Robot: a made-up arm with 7 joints.
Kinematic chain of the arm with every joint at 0, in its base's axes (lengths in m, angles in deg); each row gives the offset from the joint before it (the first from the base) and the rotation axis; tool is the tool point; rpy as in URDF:
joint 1: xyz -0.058 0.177 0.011 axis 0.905 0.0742 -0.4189
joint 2: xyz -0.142 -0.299 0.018 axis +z
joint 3: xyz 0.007 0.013 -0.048 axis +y
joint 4: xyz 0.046 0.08 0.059 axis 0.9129 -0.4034 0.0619
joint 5: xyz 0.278 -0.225 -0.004 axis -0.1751 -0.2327 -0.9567
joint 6: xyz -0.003 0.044 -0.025 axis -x
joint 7: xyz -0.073 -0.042 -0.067 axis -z
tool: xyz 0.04 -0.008 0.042 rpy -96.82 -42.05 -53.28
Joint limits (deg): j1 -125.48..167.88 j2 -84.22..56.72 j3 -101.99..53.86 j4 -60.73..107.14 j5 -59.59..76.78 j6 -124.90..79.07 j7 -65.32..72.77
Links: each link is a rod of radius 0.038 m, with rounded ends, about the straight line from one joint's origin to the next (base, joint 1, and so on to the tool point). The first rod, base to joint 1, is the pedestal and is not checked.
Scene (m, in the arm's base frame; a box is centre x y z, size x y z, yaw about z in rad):
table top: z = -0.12
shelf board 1: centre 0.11 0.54 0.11 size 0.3 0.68 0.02 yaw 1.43
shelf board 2: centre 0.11 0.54 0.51 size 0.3 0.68 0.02 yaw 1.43
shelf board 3: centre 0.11 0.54 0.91 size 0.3 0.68 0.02 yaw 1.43
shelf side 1: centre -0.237 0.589 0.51 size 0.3 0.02 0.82 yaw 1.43
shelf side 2: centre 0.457 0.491 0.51 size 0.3 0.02 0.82 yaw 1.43
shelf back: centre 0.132 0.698 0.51 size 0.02 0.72 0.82 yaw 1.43
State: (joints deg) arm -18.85 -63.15 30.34 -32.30 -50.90 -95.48 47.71
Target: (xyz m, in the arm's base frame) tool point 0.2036 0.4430 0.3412
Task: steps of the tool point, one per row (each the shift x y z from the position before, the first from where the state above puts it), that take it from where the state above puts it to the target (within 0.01 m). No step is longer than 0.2 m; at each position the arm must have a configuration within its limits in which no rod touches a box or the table.
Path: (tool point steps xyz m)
1: 0.0928 0.0269 0.1335
2: 0.0887 0.0772 0.1212
3: 0.0774 0.1221 0.0926
4: 0.0593 0.1542 0.0498
5: 0.0370 0.1672 -0.0022
6: 0.0135 0.1572 -0.0555
7: -0.0073 0.1248 -0.1008

